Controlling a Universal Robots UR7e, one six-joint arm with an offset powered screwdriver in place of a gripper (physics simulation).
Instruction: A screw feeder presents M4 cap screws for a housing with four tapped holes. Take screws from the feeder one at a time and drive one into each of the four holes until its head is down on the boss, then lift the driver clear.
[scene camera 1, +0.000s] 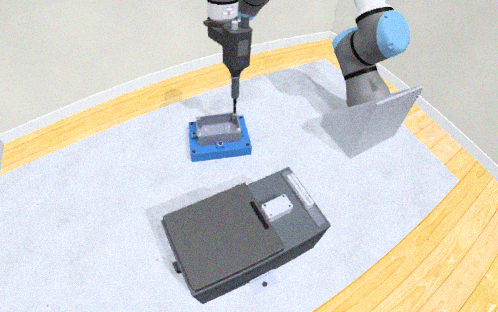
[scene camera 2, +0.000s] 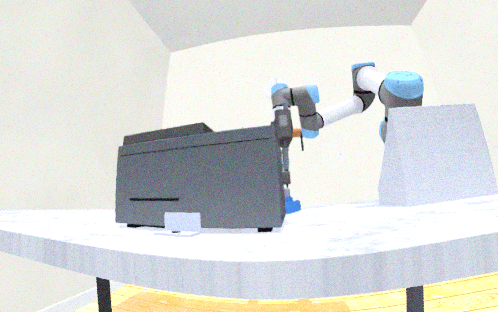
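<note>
The grey open-topped housing (scene camera 1: 218, 137) sits in a blue fixture (scene camera 1: 220, 154) (scene camera 2: 294, 205) on the table. The black screwdriver (scene camera 1: 234, 113) (scene camera 2: 287, 186) is upright, its thin bit reaching down to the back right corner of the housing in the scene camera 1 view. Whether a screw is on the bit is too small to tell, and so is whether it touches the boss. Screw heads in the housing's corners cannot be made out. The dark grey screw feeder (scene camera 1: 225, 235) (scene camera 2: 200, 185) stands nearer scene camera 1 than the fixture and hides part of the fixture in the scene camera 2 view.
A white block (scene camera 1: 276, 205) with small dark dots lies on the feeder's top beside a clear strip (scene camera 1: 300, 189). A grey angled panel (scene camera 1: 372, 122) (scene camera 2: 437, 155) stands in front of the arm's base. A small pale bracket (scene camera 1: 263, 283) (scene camera 2: 182, 221) is beside the feeder.
</note>
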